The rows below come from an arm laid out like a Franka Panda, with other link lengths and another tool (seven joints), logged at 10 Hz.
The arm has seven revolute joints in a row. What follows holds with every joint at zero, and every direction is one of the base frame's.
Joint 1 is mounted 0.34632 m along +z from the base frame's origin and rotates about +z.
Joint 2 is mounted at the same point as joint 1 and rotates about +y.
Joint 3 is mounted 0.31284 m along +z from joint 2 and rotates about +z.
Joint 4 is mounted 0.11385 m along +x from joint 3 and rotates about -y.
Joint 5 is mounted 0.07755 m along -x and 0.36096 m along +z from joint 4 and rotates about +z.
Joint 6 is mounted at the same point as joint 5 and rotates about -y.
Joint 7 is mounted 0.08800 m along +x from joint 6 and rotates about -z.
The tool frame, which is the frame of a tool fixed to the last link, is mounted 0.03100 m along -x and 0.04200 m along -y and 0.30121 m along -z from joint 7; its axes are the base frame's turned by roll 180.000, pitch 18.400 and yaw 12.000 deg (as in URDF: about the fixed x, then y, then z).
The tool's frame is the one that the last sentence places.
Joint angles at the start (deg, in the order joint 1, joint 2, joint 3, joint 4, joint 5, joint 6, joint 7): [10.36 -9.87 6.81 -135.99 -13.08 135.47 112.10]
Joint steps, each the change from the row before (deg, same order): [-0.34 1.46 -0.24 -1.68 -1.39 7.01 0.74]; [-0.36 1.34 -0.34 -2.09 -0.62 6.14 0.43]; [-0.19 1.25 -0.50 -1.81 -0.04 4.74 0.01]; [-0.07 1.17 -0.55 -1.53 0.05 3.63 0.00]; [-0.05 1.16 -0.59 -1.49 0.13 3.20 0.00]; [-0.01 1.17 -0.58 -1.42 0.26 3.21 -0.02]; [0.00 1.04 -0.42 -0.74 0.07 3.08 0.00]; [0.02 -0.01 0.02 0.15 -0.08 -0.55 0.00]
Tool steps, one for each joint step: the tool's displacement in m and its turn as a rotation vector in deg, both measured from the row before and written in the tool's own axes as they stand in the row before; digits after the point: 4 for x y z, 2 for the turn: [0.0024 -0.0159 0.0153 3.60 -0.46 -1.44]; [0.0020 -0.0055 0.0168 2.51 -0.91 -0.71]; [0.0022 0.0004 0.0147 1.54 -0.99 -0.22]; [0.0026 0.0038 0.0127 0.89 -0.81 0.10]; [0.0033 0.0062 0.0120 0.57 -0.72 0.35]; [0.0028 0.0059 0.0112 0.67 -0.75 0.42]; [0.0013 -0.0012 0.0073 1.27 -0.64 -0.03]; [0.0003 0.0012 -0.0002 -0.39 0.12 0.02]
